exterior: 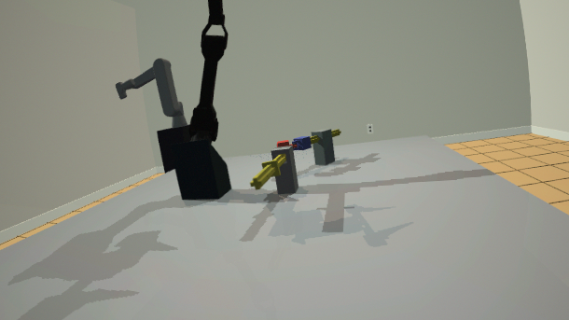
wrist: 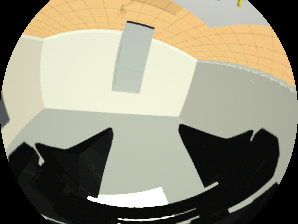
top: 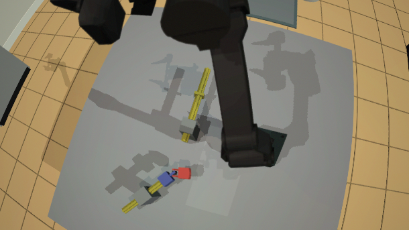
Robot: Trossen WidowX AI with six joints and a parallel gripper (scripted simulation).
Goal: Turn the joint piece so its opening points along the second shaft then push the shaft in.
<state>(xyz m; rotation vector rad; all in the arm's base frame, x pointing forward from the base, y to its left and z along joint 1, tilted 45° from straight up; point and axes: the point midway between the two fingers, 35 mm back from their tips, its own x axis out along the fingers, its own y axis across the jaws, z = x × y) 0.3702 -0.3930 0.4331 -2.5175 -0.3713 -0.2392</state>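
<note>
My gripper tip is 66 cm above the red joint piece, 15 cm to the right of it and 13 cm past it.
</note>
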